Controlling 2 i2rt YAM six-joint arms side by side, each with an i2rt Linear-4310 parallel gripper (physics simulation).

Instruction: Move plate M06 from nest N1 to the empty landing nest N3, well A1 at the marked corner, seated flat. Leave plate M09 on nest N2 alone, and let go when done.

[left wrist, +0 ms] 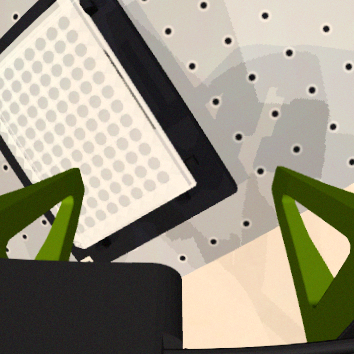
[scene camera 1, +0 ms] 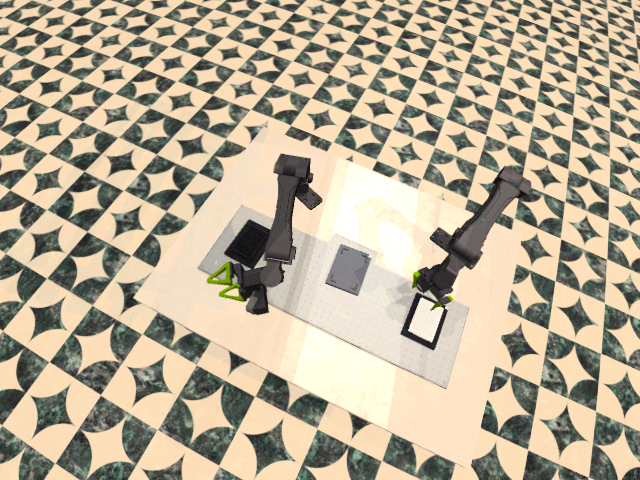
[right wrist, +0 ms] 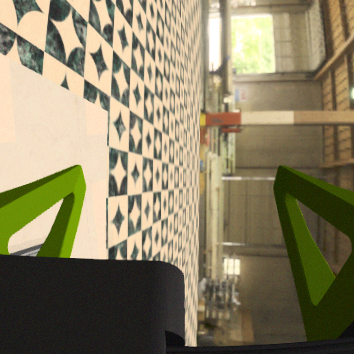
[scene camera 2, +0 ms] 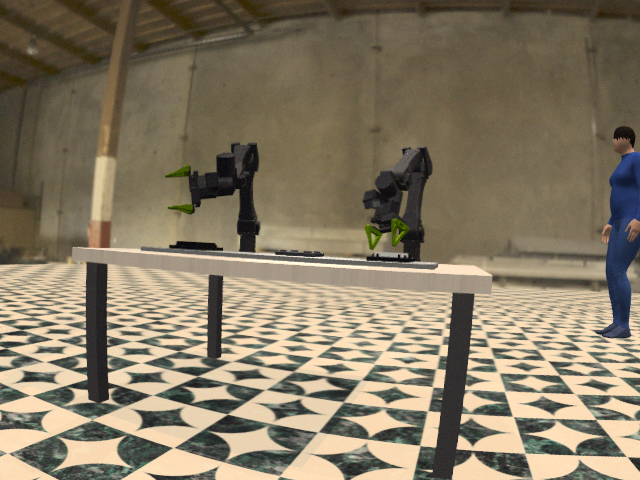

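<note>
A white well plate (scene camera 1: pixel 426 321) (scene camera 2: pixel 391 255) (left wrist: pixel 75 125) lies in a black nest (left wrist: pixel 202 155) at the board's right end. A black plate (scene camera 1: pixel 248 242) (scene camera 2: pixel 193 244) is on the nest at the left end. The plates' labels cannot be read. The empty grey nest (scene camera 1: pixel 348 269) (scene camera 2: pixel 298 253), with corner brackets, is in the middle. My left gripper (scene camera 1: pixel 428 293) (scene camera 2: pixel 383 246) (left wrist: pixel 177 177) is open above the white plate's nest; one finger overlaps the plate's corner in the left wrist view, the other is off its side. My right gripper (scene camera 1: pixel 214 288) (scene camera 2: pixel 167 192) (right wrist: pixel 179 175) is open, raised and pointing sideways off the board.
The nests sit on a perforated light grey board (scene camera 1: pixel 330 317) on a pale table (scene camera 1: pixel 341 390) (scene camera 2: pixel 279 273). The right arm (scene camera 1: pixel 283 217) reaches over the board beside the black plate. A person in blue (scene camera 2: pixel 622 206) stands beyond the table at the far right.
</note>
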